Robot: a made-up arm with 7 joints. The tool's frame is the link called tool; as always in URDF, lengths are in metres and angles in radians. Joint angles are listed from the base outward.
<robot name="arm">
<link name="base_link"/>
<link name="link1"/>
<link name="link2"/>
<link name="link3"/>
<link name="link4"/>
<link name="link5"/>
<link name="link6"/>
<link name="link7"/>
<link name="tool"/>
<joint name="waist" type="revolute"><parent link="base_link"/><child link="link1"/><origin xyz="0 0 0" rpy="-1.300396 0.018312 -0.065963"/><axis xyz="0 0 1"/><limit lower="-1.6" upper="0.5"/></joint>
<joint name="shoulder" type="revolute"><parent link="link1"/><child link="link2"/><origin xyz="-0.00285 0.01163 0.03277" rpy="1.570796 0 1.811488"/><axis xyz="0 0 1"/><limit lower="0" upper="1.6"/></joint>
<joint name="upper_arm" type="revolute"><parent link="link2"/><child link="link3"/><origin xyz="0.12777 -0.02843 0.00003" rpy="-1.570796 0 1.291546"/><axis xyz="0 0 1"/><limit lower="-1.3" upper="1.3"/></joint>
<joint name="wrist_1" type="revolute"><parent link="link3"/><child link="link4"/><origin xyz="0 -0.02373 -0.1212" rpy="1.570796 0 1.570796"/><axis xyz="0 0 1"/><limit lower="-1.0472" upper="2.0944"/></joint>
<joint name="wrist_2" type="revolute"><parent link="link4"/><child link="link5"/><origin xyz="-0.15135 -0.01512 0.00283" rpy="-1.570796 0 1.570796"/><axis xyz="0 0 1"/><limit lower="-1.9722" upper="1.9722"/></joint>
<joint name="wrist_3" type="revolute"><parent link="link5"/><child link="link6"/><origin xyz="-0.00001 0 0.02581" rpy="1.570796 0 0"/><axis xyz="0 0 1"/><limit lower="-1.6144" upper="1.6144"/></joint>
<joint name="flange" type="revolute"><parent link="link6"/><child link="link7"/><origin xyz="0.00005 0.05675 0.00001" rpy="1.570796 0 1.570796"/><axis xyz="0 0 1"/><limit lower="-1.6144" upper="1.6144"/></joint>
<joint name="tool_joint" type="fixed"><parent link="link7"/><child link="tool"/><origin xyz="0 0 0" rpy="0 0 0"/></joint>
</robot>
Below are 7 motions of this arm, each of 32 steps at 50 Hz.
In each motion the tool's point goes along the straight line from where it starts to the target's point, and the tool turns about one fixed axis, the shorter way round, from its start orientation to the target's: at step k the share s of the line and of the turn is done. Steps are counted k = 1, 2, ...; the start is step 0. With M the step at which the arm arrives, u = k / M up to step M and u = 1 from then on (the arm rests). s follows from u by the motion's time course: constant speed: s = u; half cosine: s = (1 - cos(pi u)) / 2; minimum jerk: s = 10 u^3 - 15 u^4 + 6 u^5.
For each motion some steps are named. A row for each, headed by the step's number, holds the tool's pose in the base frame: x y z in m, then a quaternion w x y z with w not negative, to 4 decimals.
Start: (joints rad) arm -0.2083 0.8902 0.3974 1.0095 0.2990 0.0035 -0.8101
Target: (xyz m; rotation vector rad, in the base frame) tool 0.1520 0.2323 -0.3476 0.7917 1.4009 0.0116
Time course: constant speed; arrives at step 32
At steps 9, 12, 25, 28, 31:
9: 0.1403 0.3681 -0.2784 0.7789 0.2595 0.5697 -0.0360
12: 0.1418 0.3504 -0.2874 0.7687 0.2723 0.5780 -0.0306
25: 0.1484 0.2736 -0.3265 0.7211 0.3263 0.6111 -0.0074
28: 0.1500 0.2559 -0.3356 0.7094 0.3385 0.6182 -0.0020
31: 0.1515 0.2382 -0.3446 0.6974 0.3505 0.6251 0.0034

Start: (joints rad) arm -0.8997 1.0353 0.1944 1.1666 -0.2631 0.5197 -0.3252
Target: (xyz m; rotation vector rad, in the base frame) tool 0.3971 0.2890 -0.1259 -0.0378 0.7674 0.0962
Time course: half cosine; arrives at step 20
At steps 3, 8, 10, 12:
3: 0.3007 0.3957 -0.1261 0.9108 0.0104 0.3427 0.2300
8: 0.3304 0.3628 -0.1260 0.9190 0.0015 0.3537 0.1742
10: 0.3461 0.3454 -0.1260 0.9220 -0.0032 0.3591 0.1444
12: 0.3619 0.3280 -0.1260 0.9243 -0.0079 0.3642 0.1144

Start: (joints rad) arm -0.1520 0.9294 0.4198 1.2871 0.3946 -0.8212 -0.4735
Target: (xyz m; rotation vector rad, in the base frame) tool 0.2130 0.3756 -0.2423 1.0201 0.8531 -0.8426
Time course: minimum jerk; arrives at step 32
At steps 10, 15, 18, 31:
10: 0.1157 0.4083 -0.2520 0.8179 0.4270 0.3527 -0.1559
15: 0.1467 0.3979 -0.2489 0.7876 0.4403 0.3652 -0.2289
18: 0.1674 0.3909 -0.2469 0.7645 0.4476 0.3722 -0.2768
31: 0.2130 0.3756 -0.2423 0.7059 0.4590 0.3838 -0.3790

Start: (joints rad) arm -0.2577 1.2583 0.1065 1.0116 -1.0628 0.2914 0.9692
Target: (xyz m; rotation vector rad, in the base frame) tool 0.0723 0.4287 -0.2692 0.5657 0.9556 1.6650
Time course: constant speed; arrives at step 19
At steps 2, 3, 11, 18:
2: 0.1511 0.4608 -0.1526 0.5547 0.1401 0.2640 0.7765
3: 0.1465 0.4589 -0.1595 0.5543 0.1460 0.2724 0.7728
11: 0.1094 0.4438 -0.2143 0.5492 0.1927 0.3385 0.7394
18: 0.0769 0.4306 -0.2623 0.5411 0.2324 0.3942 0.7055

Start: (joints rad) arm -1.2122 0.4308 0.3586 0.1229 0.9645 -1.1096 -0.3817
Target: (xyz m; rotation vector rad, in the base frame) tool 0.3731 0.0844 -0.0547 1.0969 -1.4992 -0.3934
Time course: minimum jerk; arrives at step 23
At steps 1, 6, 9, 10, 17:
1: 0.3530 0.0852 0.0622 0.4546 0.6833 -0.5635 -0.0945
6: 0.3553 0.0851 0.0488 0.4711 0.6611 -0.5747 -0.1035
9: 0.3591 0.0850 0.0269 0.4971 0.6234 -0.5919 -0.1179
10: 0.3606 0.0849 0.0180 0.5074 0.6075 -0.5985 -0.1237
17: 0.3708 0.0845 -0.0412 0.5695 0.4964 -0.6352 -0.1605

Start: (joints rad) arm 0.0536 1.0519 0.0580 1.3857 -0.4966 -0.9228 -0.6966
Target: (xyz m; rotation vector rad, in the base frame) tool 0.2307 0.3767 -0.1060 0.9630 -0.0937 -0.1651
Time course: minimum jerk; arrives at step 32
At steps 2, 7, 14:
2: 0.0175 0.4494 -0.2103 0.8842 0.3325 0.3268 -0.0298
7: 0.0327 0.4443 -0.2028 0.8888 0.3438 0.3013 -0.0336
14: 0.0991 0.4216 -0.1704 0.9003 0.3897 0.1875 -0.0498

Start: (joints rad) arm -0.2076 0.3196 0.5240 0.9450 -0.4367 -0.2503 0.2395
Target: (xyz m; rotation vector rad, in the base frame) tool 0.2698 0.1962 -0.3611 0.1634 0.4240 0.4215
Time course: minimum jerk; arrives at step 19
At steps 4, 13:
4: 0.1364 0.2492 -0.3976 0.8500 -0.0667 0.2504 0.4587
13: 0.2434 0.2067 -0.3683 0.9393 0.0515 0.2187 0.2595

